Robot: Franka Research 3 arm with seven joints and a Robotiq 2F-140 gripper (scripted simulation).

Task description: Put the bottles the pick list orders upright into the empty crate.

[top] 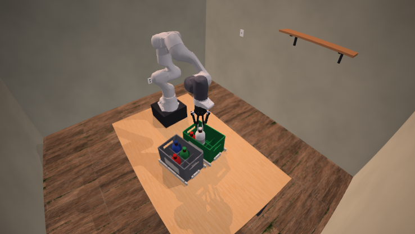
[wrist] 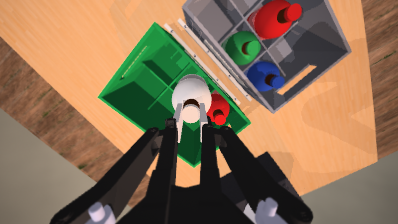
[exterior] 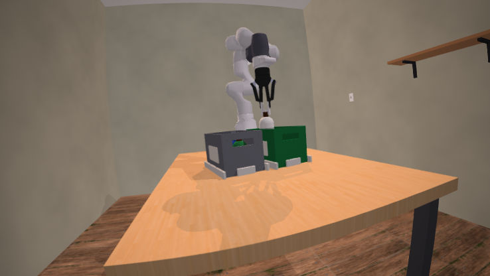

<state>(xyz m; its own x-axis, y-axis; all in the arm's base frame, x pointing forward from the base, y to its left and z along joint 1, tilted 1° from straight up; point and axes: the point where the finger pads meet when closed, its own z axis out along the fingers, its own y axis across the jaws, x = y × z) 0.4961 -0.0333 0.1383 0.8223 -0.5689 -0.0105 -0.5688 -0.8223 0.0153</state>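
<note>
Now: the white-labelled bottle 80 mm below my hand. The rest, counted from my hand: green crate 190 mm below, 40 mm to the left, 10 mm behind; blue-label bottle 190 mm below, 160 mm to the right, 80 mm behind; green-label bottle 190 mm below, 150 mm to the right, 10 mm ahead.
</note>
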